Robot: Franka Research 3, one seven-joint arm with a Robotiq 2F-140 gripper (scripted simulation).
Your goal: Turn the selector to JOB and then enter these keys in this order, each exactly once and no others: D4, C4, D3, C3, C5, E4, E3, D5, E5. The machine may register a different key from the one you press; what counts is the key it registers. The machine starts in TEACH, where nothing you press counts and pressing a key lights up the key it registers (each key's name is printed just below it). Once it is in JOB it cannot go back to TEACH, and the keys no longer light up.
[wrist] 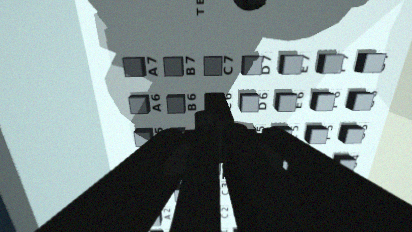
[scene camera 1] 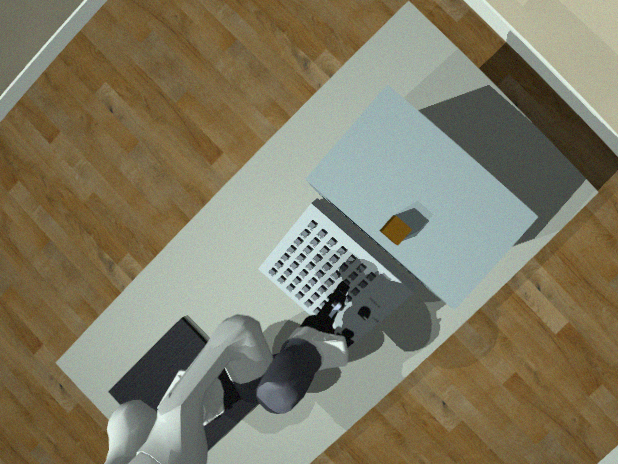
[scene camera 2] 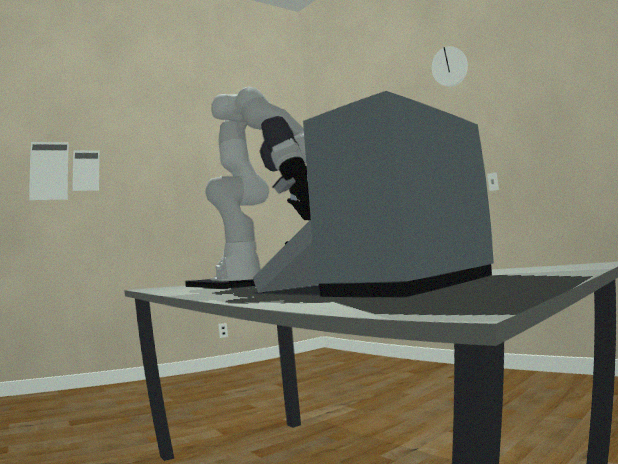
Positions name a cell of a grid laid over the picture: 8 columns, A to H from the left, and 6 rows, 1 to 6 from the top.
In view: the gripper (scene camera 1: E4), a machine housing (scene camera 2: F3) and a keypad (scene camera 1: F4).
The gripper is seen too in the wrist view (wrist: E3). The keypad shows as well in the wrist view (wrist: C1).
